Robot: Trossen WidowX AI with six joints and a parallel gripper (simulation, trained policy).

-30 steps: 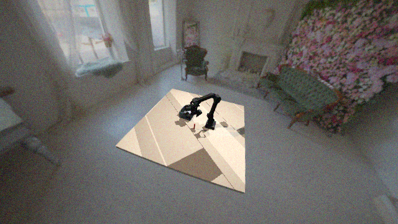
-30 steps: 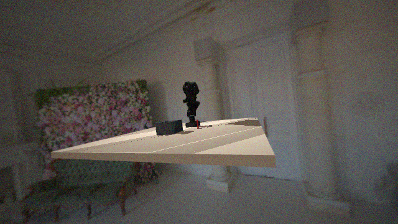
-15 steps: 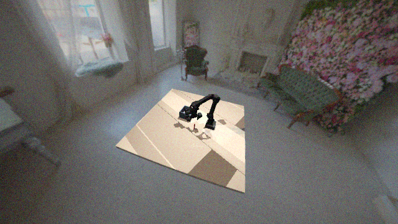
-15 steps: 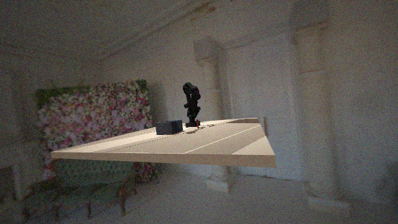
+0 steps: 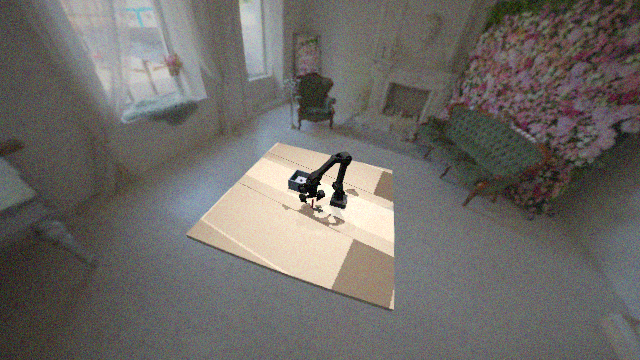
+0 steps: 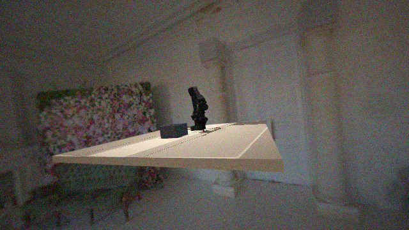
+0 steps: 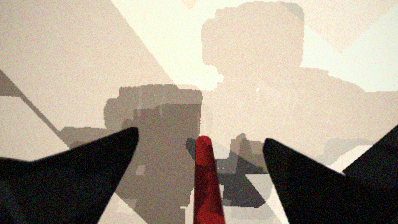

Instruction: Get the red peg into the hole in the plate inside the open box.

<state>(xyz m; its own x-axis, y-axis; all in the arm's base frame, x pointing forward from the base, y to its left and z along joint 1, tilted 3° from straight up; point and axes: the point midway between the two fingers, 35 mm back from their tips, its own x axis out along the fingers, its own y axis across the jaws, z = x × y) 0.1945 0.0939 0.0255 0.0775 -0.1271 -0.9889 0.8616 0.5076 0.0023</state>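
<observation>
Right now the red peg is 1 cm behind my gripper tip, 1 cm to the left of it and 1 cm above it. Round my gripper tip: dark box 13 cm ahead, 20 cm to the right, 1 cm below; pale plate 13 cm ahead, 20 cm to the right, 1 cm above.
</observation>
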